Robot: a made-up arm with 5 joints.
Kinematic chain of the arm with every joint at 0, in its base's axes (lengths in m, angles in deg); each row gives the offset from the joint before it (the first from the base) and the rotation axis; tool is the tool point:
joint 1: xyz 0 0 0.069 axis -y
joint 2: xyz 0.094 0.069 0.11 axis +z
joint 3: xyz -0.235 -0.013 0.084 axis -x
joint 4: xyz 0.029 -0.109 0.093 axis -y
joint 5: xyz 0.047 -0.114 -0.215 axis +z
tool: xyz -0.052 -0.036 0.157
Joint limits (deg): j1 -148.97..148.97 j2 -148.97..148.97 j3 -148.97..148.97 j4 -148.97..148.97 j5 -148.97..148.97
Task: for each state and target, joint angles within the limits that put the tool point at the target. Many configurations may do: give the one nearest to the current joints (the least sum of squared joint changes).
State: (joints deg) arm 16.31 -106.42 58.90 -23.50 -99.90
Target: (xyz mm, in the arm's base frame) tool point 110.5 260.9 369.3
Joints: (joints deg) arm -18.44 -99.79 40.85 -10.70 -120.81
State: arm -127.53 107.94 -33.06 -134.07 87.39
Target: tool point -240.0 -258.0 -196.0
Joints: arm -146.16 85.52 -37.93 -136.52 90.16
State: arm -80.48 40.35 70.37 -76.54 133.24
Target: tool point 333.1 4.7 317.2
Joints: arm -65.68 34.38 114.45 -53.60 148.97
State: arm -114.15 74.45 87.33 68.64 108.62
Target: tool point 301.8 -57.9 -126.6
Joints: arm -146.25 95.06 119.10 62.54 124.63
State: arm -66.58 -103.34 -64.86 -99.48 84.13
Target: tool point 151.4 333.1 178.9
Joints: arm -119.11 -90.43 -27.06 -88.66 86.03
